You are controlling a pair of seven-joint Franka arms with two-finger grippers.
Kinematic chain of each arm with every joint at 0, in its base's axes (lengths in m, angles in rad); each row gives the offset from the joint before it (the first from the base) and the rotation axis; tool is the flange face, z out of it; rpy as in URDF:
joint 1: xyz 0 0 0.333 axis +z
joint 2: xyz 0 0 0 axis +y
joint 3: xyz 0 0 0.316 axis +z
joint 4: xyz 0.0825 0 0 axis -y
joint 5: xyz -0.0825 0 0.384 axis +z
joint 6: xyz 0 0 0 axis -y
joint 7: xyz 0.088 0 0 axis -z
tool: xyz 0 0 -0.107 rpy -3.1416 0 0
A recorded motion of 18 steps. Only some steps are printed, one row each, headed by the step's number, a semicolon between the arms.
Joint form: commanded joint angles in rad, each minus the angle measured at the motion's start. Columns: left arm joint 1, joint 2, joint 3, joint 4, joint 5, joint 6, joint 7; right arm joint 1, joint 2, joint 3, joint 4, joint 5, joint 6, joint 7.
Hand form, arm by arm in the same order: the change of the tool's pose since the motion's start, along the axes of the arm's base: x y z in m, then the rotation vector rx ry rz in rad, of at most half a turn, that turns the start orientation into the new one. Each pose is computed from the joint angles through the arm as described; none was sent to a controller.
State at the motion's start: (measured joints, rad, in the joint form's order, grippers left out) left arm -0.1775 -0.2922 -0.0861 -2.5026 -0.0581 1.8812 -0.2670; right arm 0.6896 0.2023 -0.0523 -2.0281 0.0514 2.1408 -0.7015
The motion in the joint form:
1: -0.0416 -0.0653 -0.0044 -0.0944 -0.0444 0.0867 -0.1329; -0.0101 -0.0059 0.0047 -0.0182 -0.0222 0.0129 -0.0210
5: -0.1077 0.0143 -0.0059 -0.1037 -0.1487 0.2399 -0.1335; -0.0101 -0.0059 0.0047 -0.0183 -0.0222 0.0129 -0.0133
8: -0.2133 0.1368 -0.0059 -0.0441 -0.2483 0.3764 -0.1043; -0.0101 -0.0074 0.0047 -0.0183 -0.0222 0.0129 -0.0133
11: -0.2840 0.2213 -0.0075 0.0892 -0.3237 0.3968 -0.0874; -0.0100 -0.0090 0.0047 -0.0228 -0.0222 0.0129 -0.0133
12: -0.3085 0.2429 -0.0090 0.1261 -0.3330 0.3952 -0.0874; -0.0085 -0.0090 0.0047 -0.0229 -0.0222 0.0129 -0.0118
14: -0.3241 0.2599 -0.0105 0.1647 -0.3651 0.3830 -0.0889; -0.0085 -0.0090 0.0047 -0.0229 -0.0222 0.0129 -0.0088
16: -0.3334 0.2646 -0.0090 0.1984 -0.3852 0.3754 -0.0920; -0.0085 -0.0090 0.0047 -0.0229 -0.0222 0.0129 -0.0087
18: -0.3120 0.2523 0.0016 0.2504 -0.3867 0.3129 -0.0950; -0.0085 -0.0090 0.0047 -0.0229 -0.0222 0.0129 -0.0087
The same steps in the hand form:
1: -0.0235 -0.0131 -0.0088 0.0003 -0.0536 0.1138; -0.0005 -0.0057 -0.0035 -0.0113 -0.0095 0.0287
5: -0.0170 -0.0458 -0.0335 -0.0885 -0.0870 0.1311; -0.0006 -0.0057 -0.0035 -0.0120 -0.0096 0.0210
8: -0.0033 -0.0993 -0.0502 -0.1803 -0.1241 0.0903; -0.0006 -0.0057 -0.0027 -0.0111 -0.0108 0.0210
11: 0.0193 -0.1515 -0.0323 -0.2690 -0.1529 0.0611; -0.0017 -0.0064 -0.0037 -0.0127 -0.0084 0.0211
12: 0.0220 -0.1685 -0.0272 -0.2859 -0.1566 0.0413; -0.0022 -0.0057 -0.0037 -0.0129 -0.0084 0.0211
14: 0.0256 -0.1827 -0.0199 -0.3147 -0.1491 0.0471; -0.0022 -0.0057 -0.0037 -0.0131 -0.0085 0.0181
16: 0.0306 -0.1921 -0.0082 -0.3410 -0.1568 0.0538; -0.0022 -0.0057 -0.0037 -0.0132 -0.0085 0.0180
18: 0.0445 -0.1863 0.0162 -0.3578 -0.1550 0.0706; -0.0022 -0.0057 -0.0037 -0.0132 -0.0085 0.0180

